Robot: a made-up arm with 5 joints. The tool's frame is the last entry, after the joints. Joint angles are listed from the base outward.
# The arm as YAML. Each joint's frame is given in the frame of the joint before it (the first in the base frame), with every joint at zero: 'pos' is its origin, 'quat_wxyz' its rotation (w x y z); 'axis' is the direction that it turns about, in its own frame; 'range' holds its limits. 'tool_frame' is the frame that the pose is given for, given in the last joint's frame.
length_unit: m
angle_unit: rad
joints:
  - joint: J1
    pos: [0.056, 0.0, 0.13]
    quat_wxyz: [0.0, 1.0, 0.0, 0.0]
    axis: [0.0, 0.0, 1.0]
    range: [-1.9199, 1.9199]
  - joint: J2
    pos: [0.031, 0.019, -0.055]
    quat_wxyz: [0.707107, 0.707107, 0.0, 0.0]
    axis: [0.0, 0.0, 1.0]
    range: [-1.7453, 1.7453]
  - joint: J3
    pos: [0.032, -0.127, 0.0]
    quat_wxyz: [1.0, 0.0, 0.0, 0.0]
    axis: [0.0, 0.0, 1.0]
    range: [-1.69, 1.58]
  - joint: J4
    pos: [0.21, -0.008, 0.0]
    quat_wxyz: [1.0, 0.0, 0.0, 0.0]
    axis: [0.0, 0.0, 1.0]
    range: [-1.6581, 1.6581]
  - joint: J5
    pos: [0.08, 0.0, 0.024]
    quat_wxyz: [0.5, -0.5, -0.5, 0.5]
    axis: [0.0, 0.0, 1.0]
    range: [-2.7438, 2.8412]
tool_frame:
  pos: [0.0, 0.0, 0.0]
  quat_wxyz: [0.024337, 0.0, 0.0, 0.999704]
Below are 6 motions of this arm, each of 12 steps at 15 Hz.
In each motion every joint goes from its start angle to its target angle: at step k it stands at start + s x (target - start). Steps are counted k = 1, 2, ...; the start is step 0. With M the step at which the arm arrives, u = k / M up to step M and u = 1 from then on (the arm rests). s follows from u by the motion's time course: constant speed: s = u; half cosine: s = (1 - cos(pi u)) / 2; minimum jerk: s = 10 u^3 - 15 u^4 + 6 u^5.
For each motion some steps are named. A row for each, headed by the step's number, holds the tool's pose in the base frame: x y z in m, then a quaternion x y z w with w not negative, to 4 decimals.
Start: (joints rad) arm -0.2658 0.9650 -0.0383 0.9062 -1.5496
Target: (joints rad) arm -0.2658 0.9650 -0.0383 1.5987 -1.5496
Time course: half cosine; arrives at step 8
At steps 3, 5, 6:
3: 0.2954 0.0704 -0.0032 -0.1892 0.1405 -0.6006 0.7640
5: 0.2787 0.0658 0.0089 -0.2906 0.2158 -0.5761 0.7328
6: 0.2726 0.0642 0.0153 -0.3322 0.2467 -0.5626 0.7157

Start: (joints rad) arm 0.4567 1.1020 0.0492 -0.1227 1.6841
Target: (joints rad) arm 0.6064 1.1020 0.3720 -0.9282 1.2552
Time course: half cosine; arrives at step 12
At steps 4, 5, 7, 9, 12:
4: 0.3096 -0.1309 -0.0446 -0.2758 -0.1728 0.4674 0.8220
5: 0.3036 -0.1335 -0.0445 -0.2958 -0.1923 0.4339 0.8290
7: 0.2900 -0.1379 -0.0426 -0.3359 -0.2361 0.3612 0.8373
9: 0.2773 -0.1404 -0.0391 -0.3673 -0.2757 0.2983 0.8367
12: 0.2687 -0.1414 -0.0359 -0.3861 -0.3023 0.2576 0.8326

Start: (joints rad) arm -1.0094 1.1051 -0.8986 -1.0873 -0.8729
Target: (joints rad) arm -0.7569 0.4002 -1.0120 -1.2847 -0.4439
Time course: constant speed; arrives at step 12
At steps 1, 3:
1: 0.2782 0.3465 0.2656 0.7692 -0.5652 0.0153 0.2977
3: 0.2833 0.3239 0.3155 0.7527 -0.6218 0.0143 0.2158

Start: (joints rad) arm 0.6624 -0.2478 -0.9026 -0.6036 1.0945
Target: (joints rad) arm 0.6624 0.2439 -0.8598 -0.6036 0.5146
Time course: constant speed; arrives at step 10
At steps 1, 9, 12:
1: 0.1503 -0.0672 0.5857 0.7331 0.6770 0.0105 0.0640
9: 0.2721 -0.1622 0.5165 -0.5528 -0.8200 -0.0103 0.1480
12: 0.2854 -0.1726 0.5035 -0.5265 -0.8320 -0.0171 0.1739

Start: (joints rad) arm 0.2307 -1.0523 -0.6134 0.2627 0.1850
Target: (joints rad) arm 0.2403 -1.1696 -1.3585 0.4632 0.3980
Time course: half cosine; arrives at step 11
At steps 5, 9, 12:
5: -0.1164 0.0464 0.5345 0.2288 0.9717 -0.0002 0.0580
9: -0.2099 0.0701 0.4635 0.2752 0.9361 0.0102 0.2188
12: -0.2222 0.0733 0.4488 0.2817 0.9278 0.0133 0.2442

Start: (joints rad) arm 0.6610 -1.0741 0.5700 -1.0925 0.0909
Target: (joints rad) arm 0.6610 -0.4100 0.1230 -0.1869 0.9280
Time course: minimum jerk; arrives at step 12
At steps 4, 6, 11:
4: 0.1769 -0.0877 0.4646 -0.4231 -0.9000 -0.0230 0.1022
6: 0.2172 -0.1190 0.4573 -0.5130 -0.8166 -0.0264 0.2633
11: 0.2796 -0.1675 0.4184 -0.5939 -0.6149 0.0554 0.5160

